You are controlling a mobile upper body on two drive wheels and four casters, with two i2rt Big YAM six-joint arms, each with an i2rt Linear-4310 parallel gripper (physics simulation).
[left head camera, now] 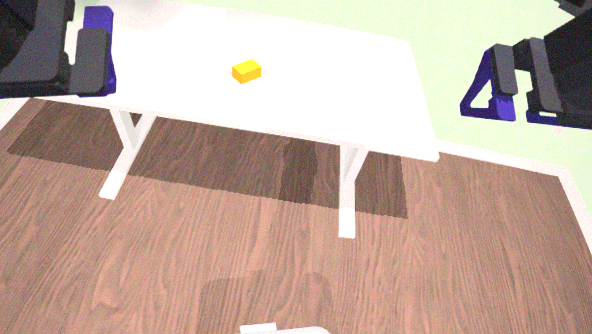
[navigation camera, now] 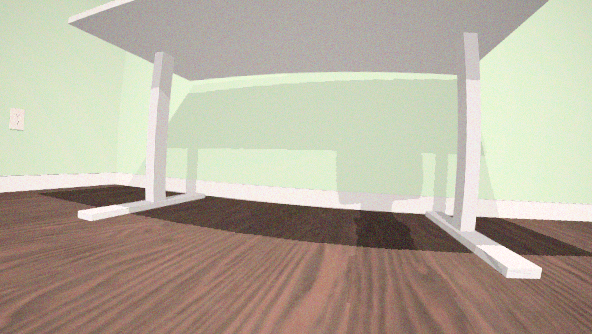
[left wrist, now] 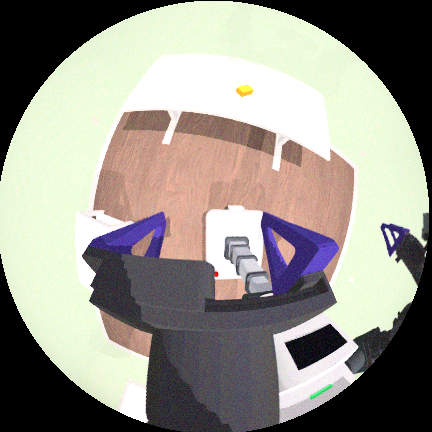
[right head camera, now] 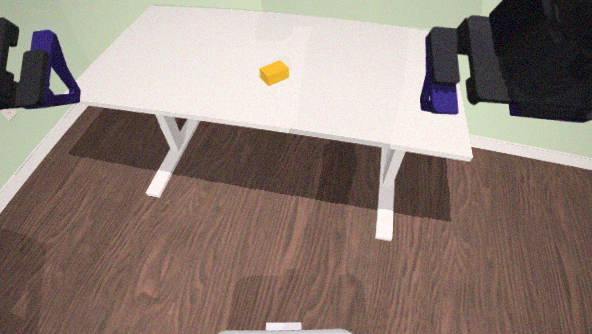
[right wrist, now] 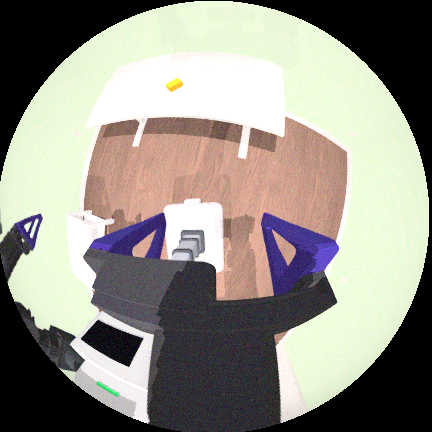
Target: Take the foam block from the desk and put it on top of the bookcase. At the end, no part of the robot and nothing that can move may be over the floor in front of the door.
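Frame: origin at the left arm's base, x ahead, y left, z up, level; metres.
Where they show: left gripper, fingertip midpoint: [left head camera: 62, 88] [left wrist: 212, 216] [right head camera: 39, 100] [right wrist: 37, 215]; right gripper, fingertip midpoint: [left head camera: 495, 113] [left wrist: 385, 224] [right head camera: 467, 106] [right wrist: 213, 217].
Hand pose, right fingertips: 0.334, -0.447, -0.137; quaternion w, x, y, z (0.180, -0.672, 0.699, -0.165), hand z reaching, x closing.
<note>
After its pixels a point has its place, as x, y, z.
The foam block [left head camera: 246, 71] {1.082, -0.203, -0.645} [right head camera: 274, 73] {1.080, -0.208, -0.646} [left wrist: 244, 91] {1.077, -0.200, -0.648} [right wrist: 174, 85] {1.083, -0.217, -0.653} is a small yellow-orange brick lying flat on the white desk [left head camera: 325, 100] {0.985, -0.485, -0.690} [right head camera: 200, 60] {1.245, 0.102, -0.690} [left wrist: 190, 85] {1.170, 0.142, -0.690} [right wrist: 235, 95] {0.979, -0.581, -0.690}, around the middle of its length. In the navigation camera the desk's grey underside [navigation camera: 320, 40] hides the top. My left gripper [left wrist: 212, 216] {0.351, -0.004, -0.129} is open and empty. My right gripper [right wrist: 213, 217] {0.334, -0.446, -0.137} is open and empty. In the head views the grippers are at the left and right edges, both apart from the block. I cannot make out the bookcase in these views.
The desk's legs [navigation camera: 157, 125] {1.358, 0.410, -1.051} [left head camera: 347, 200] stand on feet that reach forward over the wood floor [navigation camera: 300, 290] {0.761, -0.228, -1.410}. A white piece of furniture [left wrist: 87, 250] [right wrist: 84, 245] {-0.053, 1.026, -0.960} stands at the left in the wrist views. My white base [left wrist: 217, 230] {0.150, -0.063, -1.150} [right wrist: 212, 240] {0.002, -0.398, -1.150} stands in front of the desk. Green walls surround the floor.
</note>
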